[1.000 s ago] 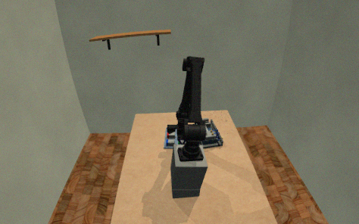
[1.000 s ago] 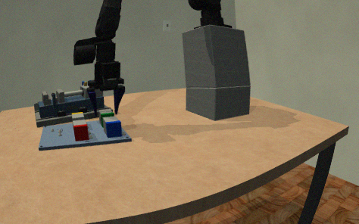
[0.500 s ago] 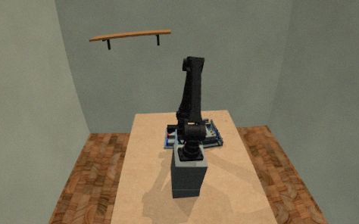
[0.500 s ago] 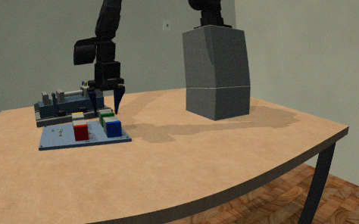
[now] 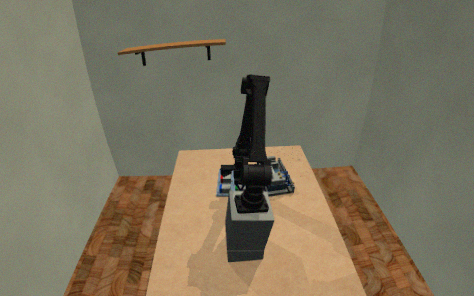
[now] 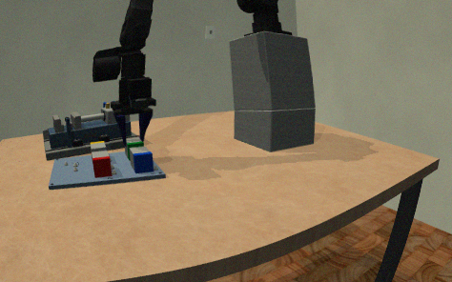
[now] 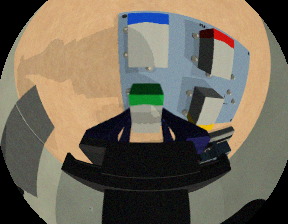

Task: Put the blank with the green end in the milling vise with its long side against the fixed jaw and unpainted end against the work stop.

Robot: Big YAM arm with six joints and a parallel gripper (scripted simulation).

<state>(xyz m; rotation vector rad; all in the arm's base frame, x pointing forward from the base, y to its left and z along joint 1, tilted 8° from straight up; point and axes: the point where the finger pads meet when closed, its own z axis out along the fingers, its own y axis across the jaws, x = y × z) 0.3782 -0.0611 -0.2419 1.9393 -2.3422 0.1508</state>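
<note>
Now: the green-ended blank 20 mm below my hand. From my hand the other things lie so: yellow-ended blank: 90 mm ahead, 20 mm to the right, 20 mm below; blue-ended blank: 90 mm to the left, 20 mm below, 20 mm ahead; plate: 100 mm ahead, 40 mm below, 30 mm to the left.
</note>
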